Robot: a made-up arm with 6 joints. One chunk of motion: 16 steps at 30 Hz.
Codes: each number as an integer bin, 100 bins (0 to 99) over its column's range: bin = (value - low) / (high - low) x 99, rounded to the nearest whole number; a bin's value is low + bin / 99 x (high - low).
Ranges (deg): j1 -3..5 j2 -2..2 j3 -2..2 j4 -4..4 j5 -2..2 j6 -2..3
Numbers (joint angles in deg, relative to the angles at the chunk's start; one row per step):
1: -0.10 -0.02 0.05 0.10 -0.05 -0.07
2: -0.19 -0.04 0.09 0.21 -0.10 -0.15
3: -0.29 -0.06 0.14 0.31 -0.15 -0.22
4: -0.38 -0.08 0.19 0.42 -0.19 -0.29
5: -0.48 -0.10 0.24 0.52 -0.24 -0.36
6: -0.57 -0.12 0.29 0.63 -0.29 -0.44
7: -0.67 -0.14 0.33 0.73 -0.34 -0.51
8: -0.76 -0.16 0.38 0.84 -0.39 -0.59
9: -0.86 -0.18 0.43 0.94 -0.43 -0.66
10: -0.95 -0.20 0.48 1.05 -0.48 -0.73
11: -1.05 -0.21 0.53 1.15 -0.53 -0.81
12: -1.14 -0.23 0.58 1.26 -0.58 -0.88
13: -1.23 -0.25 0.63 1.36 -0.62 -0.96
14: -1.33 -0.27 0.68 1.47 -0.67 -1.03
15: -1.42 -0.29 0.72 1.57 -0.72 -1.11
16: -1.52 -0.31 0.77 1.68 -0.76 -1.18
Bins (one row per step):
1: 36 49 51 51 48 38
2: 35 49 52 52 47 37
3: 34 48 53 53 46 35
4: 32 48 54 55 45 34
5: 31 47 55 56 44 32
6: 30 47 57 57 42 31
7: 29 46 58 59 41 30
8: 28 46 59 60 40 28
9: 26 45 60 61 39 27
10: 25 45 61 62 38 25
11: 24 44 63 64 36 24
12: 23 44 64 65 35 22
13: 22 43 65 66 34 21
14: 21 43 66 68 33 19
15: 20 42 67 69 32 18
16: 18 42 69 70 31 16

